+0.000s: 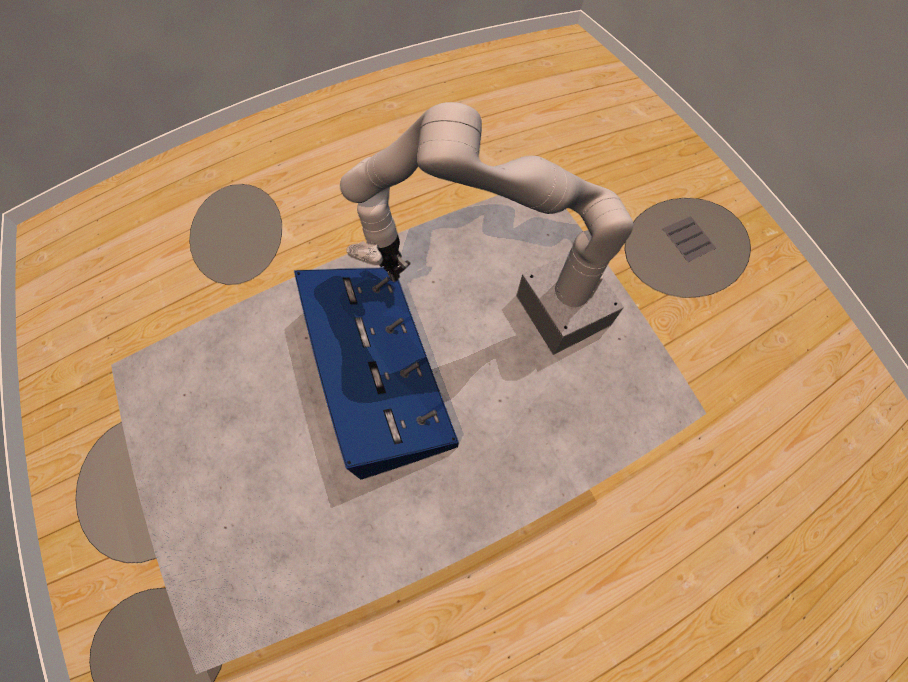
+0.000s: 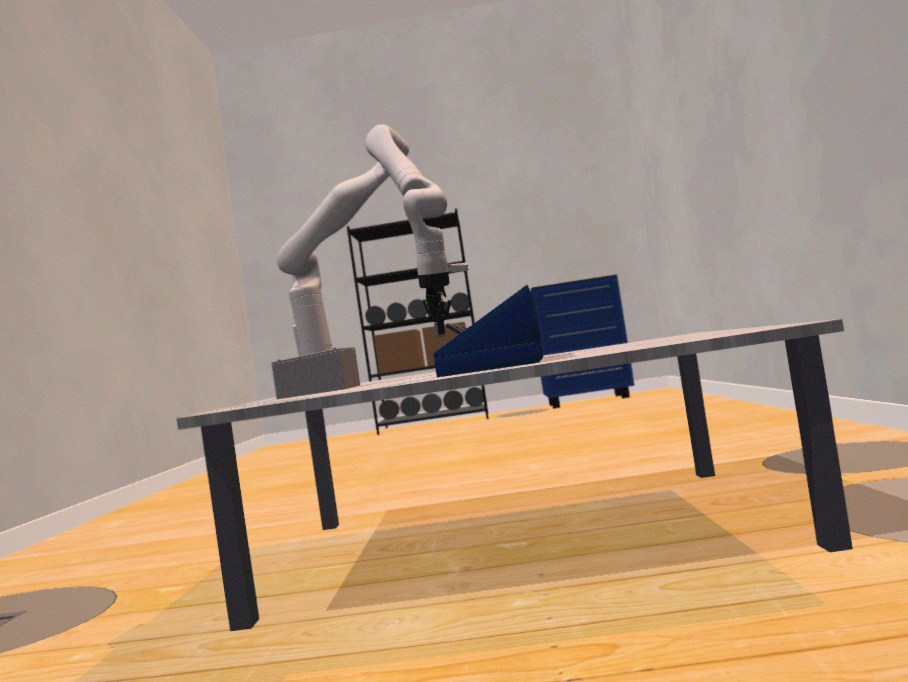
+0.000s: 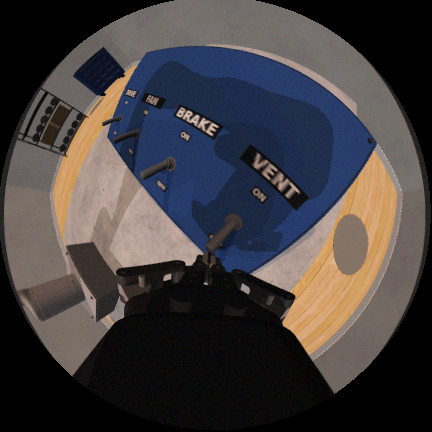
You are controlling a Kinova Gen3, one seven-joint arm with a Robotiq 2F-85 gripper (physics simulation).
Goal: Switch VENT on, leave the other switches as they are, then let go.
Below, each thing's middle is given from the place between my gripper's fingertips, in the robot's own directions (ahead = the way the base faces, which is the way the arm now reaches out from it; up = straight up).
I see my gripper 11 cm short of the blue sloped switch panel (image 1: 375,408), 20 cm to the right of it and 2 cm above it.
